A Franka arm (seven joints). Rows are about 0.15 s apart.
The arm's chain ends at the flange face. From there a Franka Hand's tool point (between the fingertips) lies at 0.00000 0.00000 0.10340 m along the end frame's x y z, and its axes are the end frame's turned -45 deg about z.
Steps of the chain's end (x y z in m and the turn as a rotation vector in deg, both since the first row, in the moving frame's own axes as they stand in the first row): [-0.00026, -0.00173, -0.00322, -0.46, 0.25, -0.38]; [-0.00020, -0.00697, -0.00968, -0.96, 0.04, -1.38]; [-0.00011, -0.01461, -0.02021, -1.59, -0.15, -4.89]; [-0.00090, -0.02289, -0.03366, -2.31, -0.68, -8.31]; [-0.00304, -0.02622, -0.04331, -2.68, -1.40, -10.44]
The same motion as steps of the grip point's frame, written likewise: [0.00077, -0.00050, -0.00322, -0.50, -0.15, -0.38]; [0.00363, -0.00378, -0.00969, -0.71, -0.65, -1.38]; [0.00811, -0.00848, -0.02025, -1.02, -1.23, -4.89]; [0.01190, -0.01447, -0.03375, -1.15, -2.11, -8.31]; [0.01136, -0.01859, -0.04345, -0.91, -2.88, -10.44]
